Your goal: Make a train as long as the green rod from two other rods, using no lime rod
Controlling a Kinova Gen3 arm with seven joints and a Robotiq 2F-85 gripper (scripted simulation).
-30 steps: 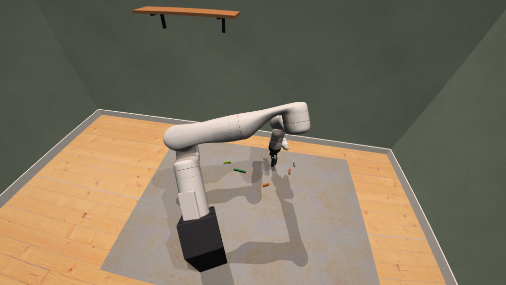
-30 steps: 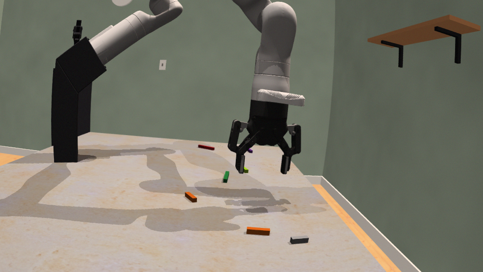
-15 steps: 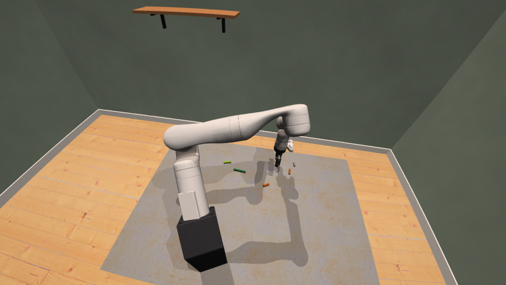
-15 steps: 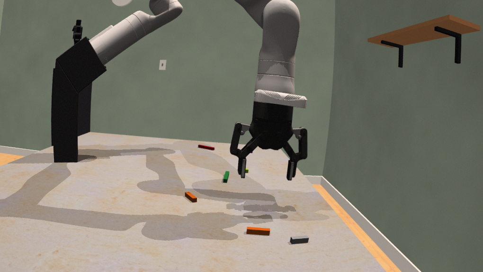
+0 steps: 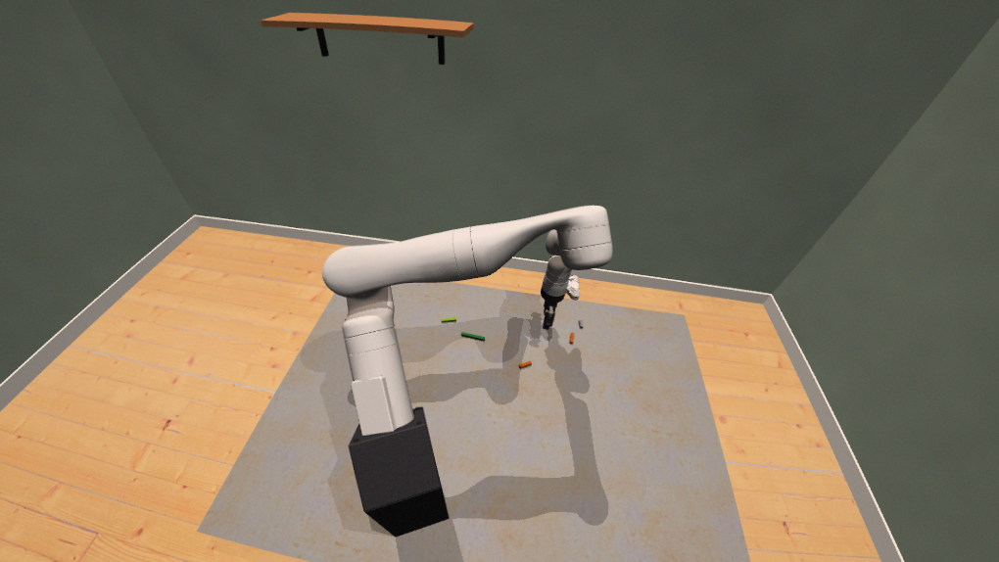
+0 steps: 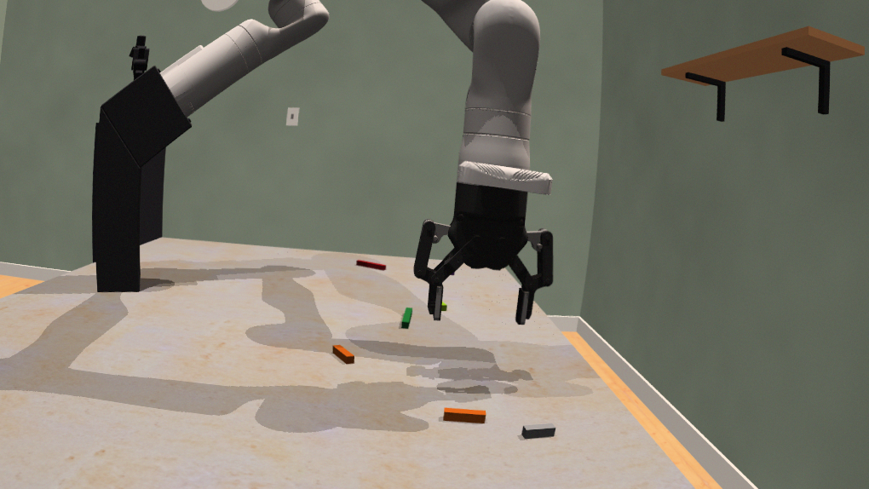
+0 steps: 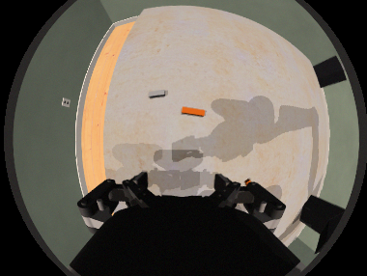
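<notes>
Now: hand 100 mm to the left of the orange rod and 70 mm above it. Also, from my hand: green rod: 110 mm behind, 220 mm to the left, 70 mm below; then lime rod: 70 mm behind, 320 mm to the left, 70 mm below; then grey rod: 70 mm ahead, 120 mm to the right, 70 mm below.
</notes>
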